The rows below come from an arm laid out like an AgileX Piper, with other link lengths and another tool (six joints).
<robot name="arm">
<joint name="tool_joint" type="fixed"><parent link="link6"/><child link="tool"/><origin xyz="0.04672 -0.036 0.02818" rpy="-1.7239 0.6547 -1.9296"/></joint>
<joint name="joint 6" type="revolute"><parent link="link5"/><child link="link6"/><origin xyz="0.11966 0 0.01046" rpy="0 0 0"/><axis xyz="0.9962 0 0.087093"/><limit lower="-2.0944" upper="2.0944"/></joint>
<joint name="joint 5" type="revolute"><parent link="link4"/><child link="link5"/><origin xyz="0 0 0" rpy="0 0 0"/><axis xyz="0 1 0"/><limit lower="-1.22" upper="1.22"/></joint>
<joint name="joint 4" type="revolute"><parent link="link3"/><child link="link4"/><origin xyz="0.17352 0 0.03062" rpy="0 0 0"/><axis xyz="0.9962 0 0.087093"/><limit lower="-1.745" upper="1.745"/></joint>
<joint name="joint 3" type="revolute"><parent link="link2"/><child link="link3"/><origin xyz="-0.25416 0 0.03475" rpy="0 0 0"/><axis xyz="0 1 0"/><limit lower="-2.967" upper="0"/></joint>
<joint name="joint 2" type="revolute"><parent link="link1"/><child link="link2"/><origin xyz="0 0 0" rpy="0 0 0"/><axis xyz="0 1 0"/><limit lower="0" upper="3.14"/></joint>
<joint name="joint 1" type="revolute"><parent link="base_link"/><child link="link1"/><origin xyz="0 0 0.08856" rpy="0 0 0"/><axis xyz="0 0 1"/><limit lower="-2.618" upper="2.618"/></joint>
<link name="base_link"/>
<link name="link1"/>
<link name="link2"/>
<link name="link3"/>
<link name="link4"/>
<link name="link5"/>
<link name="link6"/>
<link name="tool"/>
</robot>
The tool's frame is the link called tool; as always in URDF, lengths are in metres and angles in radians.
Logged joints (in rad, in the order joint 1, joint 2, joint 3, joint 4, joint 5, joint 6), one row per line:
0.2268, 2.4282, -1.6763, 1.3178, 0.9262, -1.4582
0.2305, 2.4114, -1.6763, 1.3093, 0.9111, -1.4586
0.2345, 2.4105, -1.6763, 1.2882, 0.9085, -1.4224
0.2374, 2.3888, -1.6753, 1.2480, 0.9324, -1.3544
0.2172, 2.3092, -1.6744, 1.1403, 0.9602, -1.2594
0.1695, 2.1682, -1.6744, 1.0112, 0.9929, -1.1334
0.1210, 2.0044, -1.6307, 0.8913, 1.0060, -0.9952
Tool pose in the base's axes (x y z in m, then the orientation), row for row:
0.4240, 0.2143, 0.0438, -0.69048, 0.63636, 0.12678, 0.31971
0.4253, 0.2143, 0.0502, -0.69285, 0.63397, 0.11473, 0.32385
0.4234, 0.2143, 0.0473, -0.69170, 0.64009, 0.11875, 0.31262
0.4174, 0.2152, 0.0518, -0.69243, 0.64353, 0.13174, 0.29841
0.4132, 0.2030, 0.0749, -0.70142, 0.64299, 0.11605, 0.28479
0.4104, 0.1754, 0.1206, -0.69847, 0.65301, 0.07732, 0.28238
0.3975, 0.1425, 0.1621, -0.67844, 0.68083, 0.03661, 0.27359
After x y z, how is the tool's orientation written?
As a quaternion, x y z w.
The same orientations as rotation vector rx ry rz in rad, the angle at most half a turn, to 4 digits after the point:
-1.8151, 1.6728, 0.3333
-1.8176, 1.6631, 0.3010
-1.8246, 1.6885, 0.3133
-1.8395, 1.7096, 0.3500
-1.8761, 1.7199, 0.3104
-1.8705, 1.7488, 0.2071
-1.8250, 1.8314, 0.0985

